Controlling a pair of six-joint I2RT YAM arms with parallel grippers.
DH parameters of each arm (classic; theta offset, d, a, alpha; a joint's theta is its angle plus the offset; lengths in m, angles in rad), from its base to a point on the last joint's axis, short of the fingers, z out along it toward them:
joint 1: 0 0.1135 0.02 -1.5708
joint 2: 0 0 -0.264 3.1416
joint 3: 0.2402 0 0.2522 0
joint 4: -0.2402 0 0.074 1.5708
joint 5: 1.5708 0 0 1.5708
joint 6: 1.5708 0.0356 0 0
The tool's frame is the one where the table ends.
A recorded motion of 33 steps. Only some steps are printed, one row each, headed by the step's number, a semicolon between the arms.
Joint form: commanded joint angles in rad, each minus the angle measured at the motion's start. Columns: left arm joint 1, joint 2, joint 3, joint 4, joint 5, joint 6; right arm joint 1, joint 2, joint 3, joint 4, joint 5, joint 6.
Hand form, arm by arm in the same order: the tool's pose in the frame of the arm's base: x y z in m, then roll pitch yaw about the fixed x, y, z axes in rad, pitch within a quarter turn. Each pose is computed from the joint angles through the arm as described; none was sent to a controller.
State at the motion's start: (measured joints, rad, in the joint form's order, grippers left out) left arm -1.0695 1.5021 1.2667 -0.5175 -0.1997 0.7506; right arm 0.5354 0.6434 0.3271 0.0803 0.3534 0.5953
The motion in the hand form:
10: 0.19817 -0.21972 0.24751 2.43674 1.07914 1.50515; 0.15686 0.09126 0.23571 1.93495 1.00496 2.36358
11: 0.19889 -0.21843 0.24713 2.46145 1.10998 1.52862; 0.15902 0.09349 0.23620 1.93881 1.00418 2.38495
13: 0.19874 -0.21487 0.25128 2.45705 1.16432 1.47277; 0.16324 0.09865 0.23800 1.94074 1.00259 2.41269
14: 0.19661 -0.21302 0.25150 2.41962 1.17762 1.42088; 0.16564 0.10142 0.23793 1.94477 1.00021 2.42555
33: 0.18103 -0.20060 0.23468 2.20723 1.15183 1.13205; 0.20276 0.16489 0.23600 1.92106 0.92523 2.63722
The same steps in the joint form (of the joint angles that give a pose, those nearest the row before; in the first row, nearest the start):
10: 0.2366 -0.1788 -0.5169 0.7230 0.2333 -0.4037; 0.0024 0.0907 0.0328 0.1015 -0.2982 -0.0490
11: 0.2432 -0.1803 -0.5260 0.7451 0.2486 -0.4299; 0.0035 0.1100 0.0399 0.1116 -0.3148 -0.0520
13: 0.2605 -0.1973 -0.5382 0.7799 0.3266 -0.4438; 0.0121 0.1487 0.0571 0.1317 -0.3323 -0.0542
14: 0.2618 -0.2092 -0.5541 0.8030 0.3448 -0.4392; 0.0170 0.1709 0.0638 0.1444 -0.3371 -0.0535
33: 0.2613 -0.2638 -0.6825 0.9213 0.4173 -0.3516; 0.1321 0.5508 0.2180 0.3595 -0.4660 -0.0034

